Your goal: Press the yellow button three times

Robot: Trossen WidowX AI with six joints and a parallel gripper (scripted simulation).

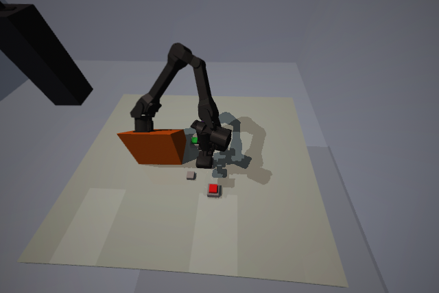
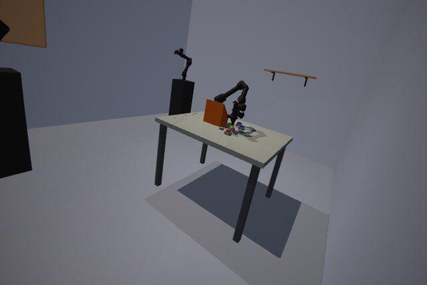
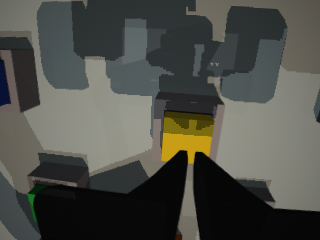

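My gripper tip is now 30 mm above the yellow button. Round my gripper tip: small grey block 80 mm behind, 60 mm to the right, 50 mm below; red button 130 mm to the right, 30 mm below, 30 mm ahead; green button 120 mm to the left, 80 mm behind, 30 mm below.
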